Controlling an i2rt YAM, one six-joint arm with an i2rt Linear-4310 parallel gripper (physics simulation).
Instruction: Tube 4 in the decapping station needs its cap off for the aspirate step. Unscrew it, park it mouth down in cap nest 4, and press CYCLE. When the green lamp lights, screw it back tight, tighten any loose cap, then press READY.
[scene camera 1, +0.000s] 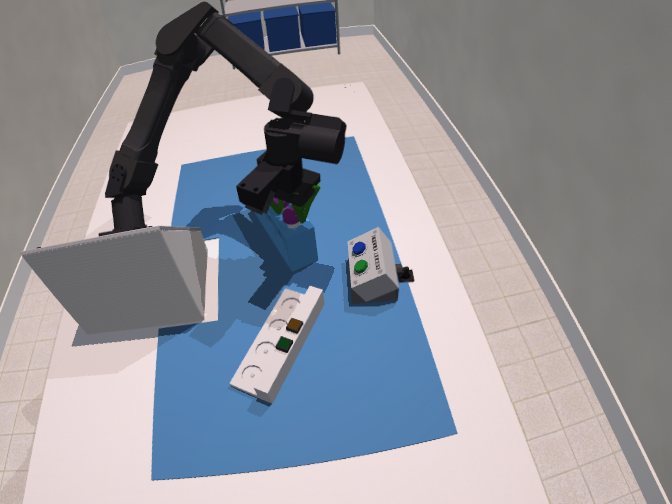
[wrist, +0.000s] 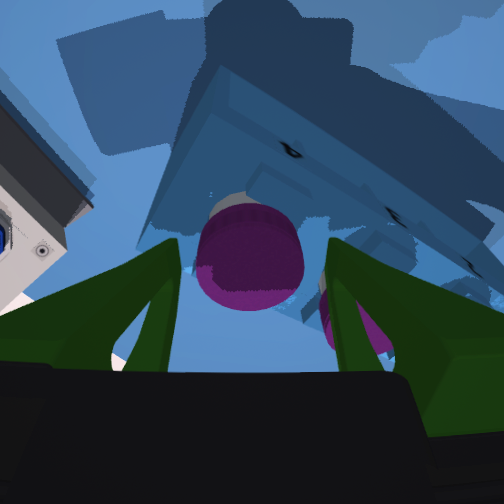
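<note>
My gripper (scene camera 1: 290, 208) with green fingers hovers over the blue decapping station (scene camera 1: 290, 244) in the scene view. In the wrist view the gripper (wrist: 250, 250) is open, its fingers on either side of a purple cap (wrist: 250, 256) on a tube, with gaps on both sides. A second purple cap (wrist: 357, 325) shows partly behind the right finger. The white cap nest strip (scene camera 1: 277, 342) with four round nests lies nearer the front; all nests look empty. The grey button box (scene camera 1: 371, 265) carries a blue button (scene camera 1: 358, 247) and a green button (scene camera 1: 360, 266).
A large grey slanted panel (scene camera 1: 124, 276) stands at the left by the arm base. An amber square (scene camera 1: 294, 324) and a dark green square (scene camera 1: 283, 343) sit on the nest strip. The button box corner (wrist: 30, 220) shows at the wrist view's left. Blue bins (scene camera 1: 282, 24) stand far back.
</note>
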